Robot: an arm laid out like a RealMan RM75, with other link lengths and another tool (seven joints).
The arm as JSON. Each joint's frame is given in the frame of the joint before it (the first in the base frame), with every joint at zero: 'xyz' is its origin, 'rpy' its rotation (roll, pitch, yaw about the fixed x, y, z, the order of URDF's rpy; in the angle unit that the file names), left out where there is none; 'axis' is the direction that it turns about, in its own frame. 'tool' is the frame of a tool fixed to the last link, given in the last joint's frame.
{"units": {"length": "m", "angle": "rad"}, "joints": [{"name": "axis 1", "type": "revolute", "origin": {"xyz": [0.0, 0.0, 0.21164]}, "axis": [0.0, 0.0, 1.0]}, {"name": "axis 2", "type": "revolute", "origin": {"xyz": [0.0, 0.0, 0.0]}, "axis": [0.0, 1.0, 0.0]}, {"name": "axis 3", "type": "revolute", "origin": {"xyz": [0.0, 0.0, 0.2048]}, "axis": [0.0, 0.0, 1.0]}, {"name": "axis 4", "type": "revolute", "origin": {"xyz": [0.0, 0.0, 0.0]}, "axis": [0.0, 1.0, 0.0]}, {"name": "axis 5", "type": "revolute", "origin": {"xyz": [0.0, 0.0, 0.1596]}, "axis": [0.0, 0.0, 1.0]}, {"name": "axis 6", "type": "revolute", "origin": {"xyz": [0.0, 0.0, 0.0]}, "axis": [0.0, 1.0, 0.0]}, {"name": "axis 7", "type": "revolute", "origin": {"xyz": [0.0, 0.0, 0.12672]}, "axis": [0.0, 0.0, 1.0]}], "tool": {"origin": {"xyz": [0.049, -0.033, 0.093], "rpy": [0.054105, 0.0, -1.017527]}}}
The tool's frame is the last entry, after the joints.
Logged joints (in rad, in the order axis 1, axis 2, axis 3, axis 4, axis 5, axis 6, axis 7), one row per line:
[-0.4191, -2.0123, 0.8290, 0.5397, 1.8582, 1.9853, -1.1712]
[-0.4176, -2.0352, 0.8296, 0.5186, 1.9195, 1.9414, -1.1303]
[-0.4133, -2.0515, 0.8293, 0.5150, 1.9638, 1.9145, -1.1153]
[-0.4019, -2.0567, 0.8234, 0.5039, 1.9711, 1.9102, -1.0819]
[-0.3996, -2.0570, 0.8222, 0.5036, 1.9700, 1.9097, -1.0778]
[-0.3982, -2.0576, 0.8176, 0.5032, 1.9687, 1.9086, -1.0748]
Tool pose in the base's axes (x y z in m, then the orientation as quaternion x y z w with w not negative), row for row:
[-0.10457, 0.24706, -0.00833, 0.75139, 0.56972, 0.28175, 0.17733]
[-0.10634, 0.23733, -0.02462, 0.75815, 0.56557, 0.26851, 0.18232]
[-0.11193, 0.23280, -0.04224, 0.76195, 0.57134, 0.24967, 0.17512]
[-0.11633, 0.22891, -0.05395, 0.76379, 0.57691, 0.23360, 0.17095]
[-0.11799, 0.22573, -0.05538, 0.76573, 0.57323, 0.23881, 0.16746]
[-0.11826, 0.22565, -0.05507, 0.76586, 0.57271, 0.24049, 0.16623]
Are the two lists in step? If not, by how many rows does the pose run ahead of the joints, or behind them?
The pose runs 1 row behind the joints: the pose in row i belongs to the joints in row i - 1.
